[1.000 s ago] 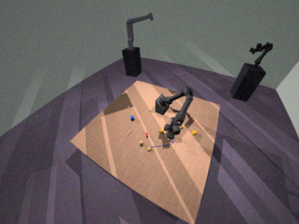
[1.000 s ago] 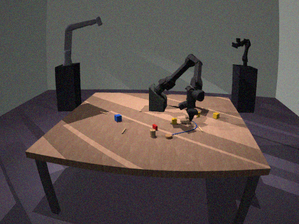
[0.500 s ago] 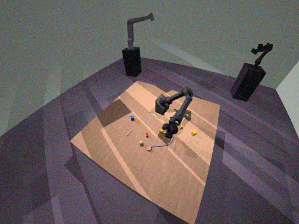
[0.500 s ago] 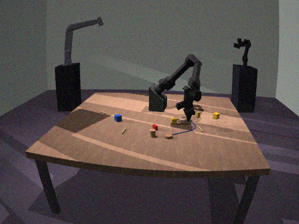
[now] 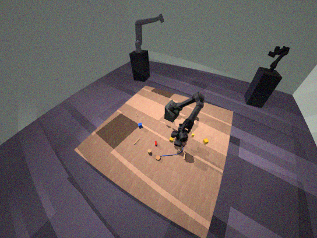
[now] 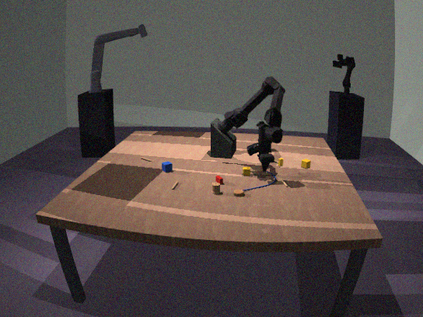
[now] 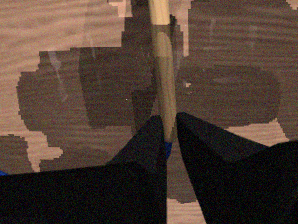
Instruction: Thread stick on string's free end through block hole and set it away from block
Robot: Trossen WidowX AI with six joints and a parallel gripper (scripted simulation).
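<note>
Right now my gripper tip is 90 mm short of the red piece and 200 mm to the left of it. From my gripper tip the other things lie so: blue cube: 50 mm behind, 440 mm to the right; wooden cylinder: 190 mm ahead, 220 mm to the right; round wooden button: 210 mm ahead, 130 mm to the right, 10 mm below.
</note>
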